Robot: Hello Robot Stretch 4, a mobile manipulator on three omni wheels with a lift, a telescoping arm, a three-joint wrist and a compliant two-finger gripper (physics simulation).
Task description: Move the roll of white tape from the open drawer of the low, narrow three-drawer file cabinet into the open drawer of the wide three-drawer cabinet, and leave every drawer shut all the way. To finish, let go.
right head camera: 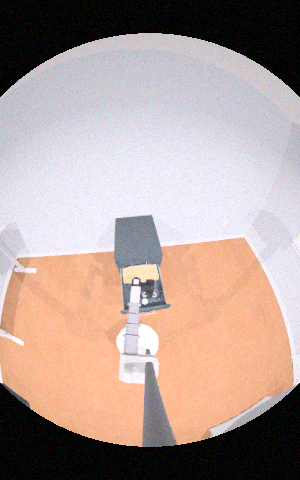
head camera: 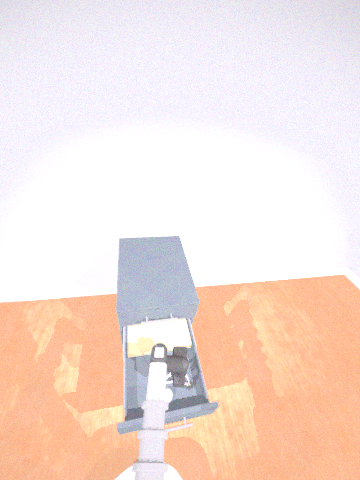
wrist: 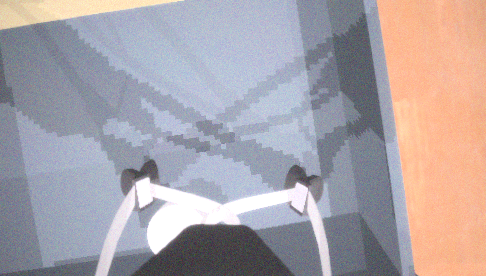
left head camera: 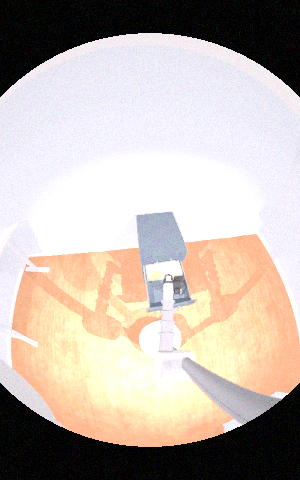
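Seen in the pictures: gripper, fingertip midpoint: [wrist: 225, 179]; robot's base, origin of the base link: [right head camera: 138, 341].
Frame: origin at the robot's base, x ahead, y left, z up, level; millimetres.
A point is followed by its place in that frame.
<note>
The grey-blue file cabinet [head camera: 155, 275] @[x 900, y 55, z 619 mm] [left head camera: 160, 237] @[x 880, y 48, z 619 mm] [right head camera: 136, 240] @[x 883, y 49, z 619 mm] stands against the wall with its top drawer [head camera: 202, 409] @[x 326, y -197, z 469 mm] [right head camera: 161, 306] @[x 326, y -193, z 468 mm] pulled out. The roll of white tape [head camera: 166, 395] @[x 390, y -49, z 388 mm] [right head camera: 145, 301] @[x 384, y -62, z 388 mm] [wrist: 167, 230] @[x 395, y -44, z 389 mm] is in the drawer near its front. In the wrist view, the gripper's dark body hides part of it. My gripper [head camera: 179, 382] @[x 435, y -91, z 364 mm] [right head camera: 149, 295] @[x 435, y -91, z 364 mm] [wrist: 225, 179] @[x 435, y -91, z 364 mm] is open over the drawer, its fingertips wide apart. In the wrist view, the tape shows below the fingertip line, nearer the left finger; it is not gripped. The wide three-drawer cabinet cannot be made out.
A pale yellow block [head camera: 160, 336] @[x 648, y -1, z 415 mm] [right head camera: 141, 273] @[x 649, y -10, z 415 mm] [wrist: 75, 11] @[x 577, y 43, z 374 mm] fills the back of the open drawer. The drawer's right side wall [wrist: 390, 125] @[x 487, y -209, z 425 mm] runs beside the right finger. White legs [left head camera: 37, 269] [right head camera: 25, 270] show at the far left. A wall stands behind the cabinet.
</note>
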